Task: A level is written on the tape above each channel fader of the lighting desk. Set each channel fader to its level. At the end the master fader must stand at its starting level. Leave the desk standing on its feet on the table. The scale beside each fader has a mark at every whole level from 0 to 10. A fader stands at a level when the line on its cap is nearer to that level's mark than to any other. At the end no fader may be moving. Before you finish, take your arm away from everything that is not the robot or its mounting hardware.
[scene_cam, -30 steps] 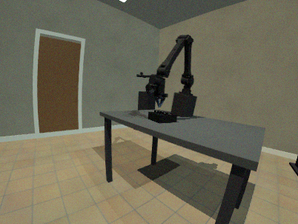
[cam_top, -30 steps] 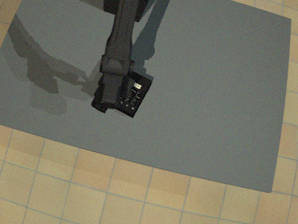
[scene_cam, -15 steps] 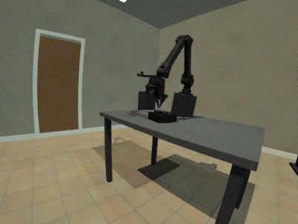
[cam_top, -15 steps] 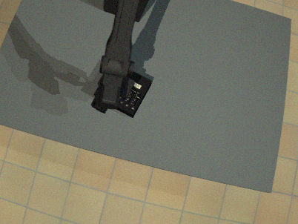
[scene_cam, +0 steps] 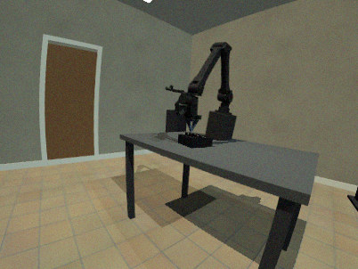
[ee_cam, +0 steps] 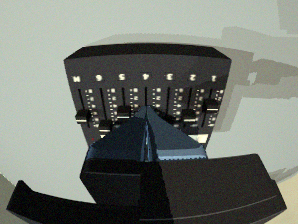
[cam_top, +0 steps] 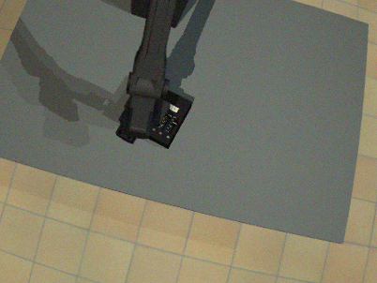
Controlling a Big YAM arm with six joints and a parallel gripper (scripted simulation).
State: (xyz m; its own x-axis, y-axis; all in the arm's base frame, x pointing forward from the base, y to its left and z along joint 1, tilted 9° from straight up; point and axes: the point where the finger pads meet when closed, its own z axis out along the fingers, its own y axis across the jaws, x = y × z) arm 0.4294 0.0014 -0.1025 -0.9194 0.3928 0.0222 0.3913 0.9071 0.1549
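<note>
My hand is 30 mm above the fader cap 4, 20 mm past it and 10 mm to the right of it. From my hand the other things lie so: fader cap 1: 60 mm to the right, 30 mm below, 30 mm behind; master fader cap: 70 mm to the left, 30 mm below, 10 mm ahead; fader cap 5: 30 mm to the left, 30 mm below, 10 mm behind.
</note>
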